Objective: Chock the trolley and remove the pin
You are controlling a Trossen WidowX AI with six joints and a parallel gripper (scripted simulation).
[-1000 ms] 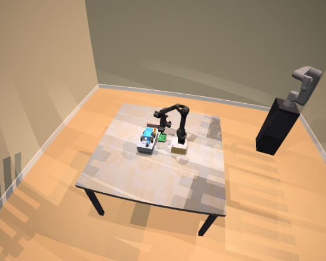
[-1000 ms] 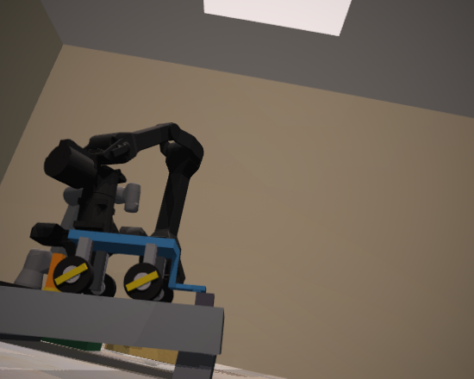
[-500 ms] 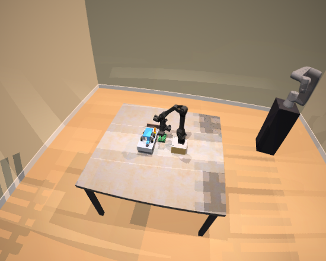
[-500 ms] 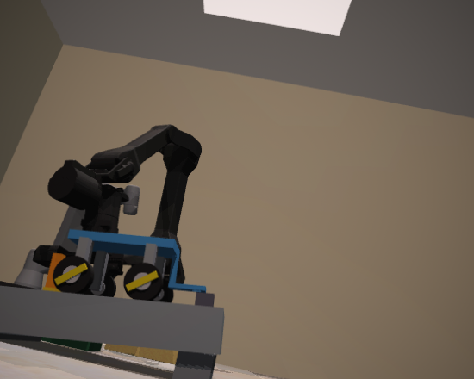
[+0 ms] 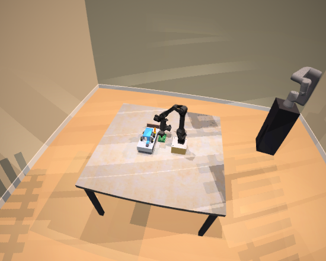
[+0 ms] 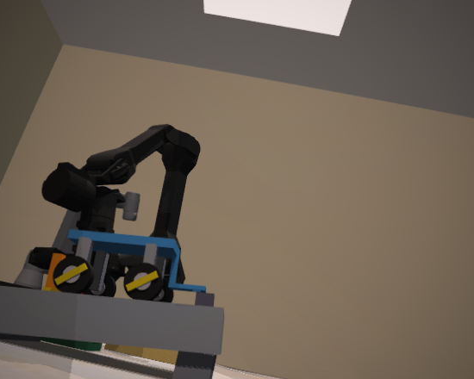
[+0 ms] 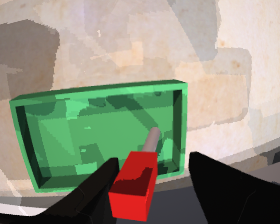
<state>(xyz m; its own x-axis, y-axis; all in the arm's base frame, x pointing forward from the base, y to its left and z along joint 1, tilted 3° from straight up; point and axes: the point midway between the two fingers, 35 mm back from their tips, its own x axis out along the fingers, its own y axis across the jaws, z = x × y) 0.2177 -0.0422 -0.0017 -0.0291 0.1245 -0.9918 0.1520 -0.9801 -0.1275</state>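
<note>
The stop pin is right at my gripper tip. Round my gripper tip: green tray 6 cm below, 3 cm to the right; then blue trolley 12 cm ahead, 10 cm to the left, 6 cm above; then grey ramp 12 cm ahead, 10 cm to the left, 1 cm below.
</note>
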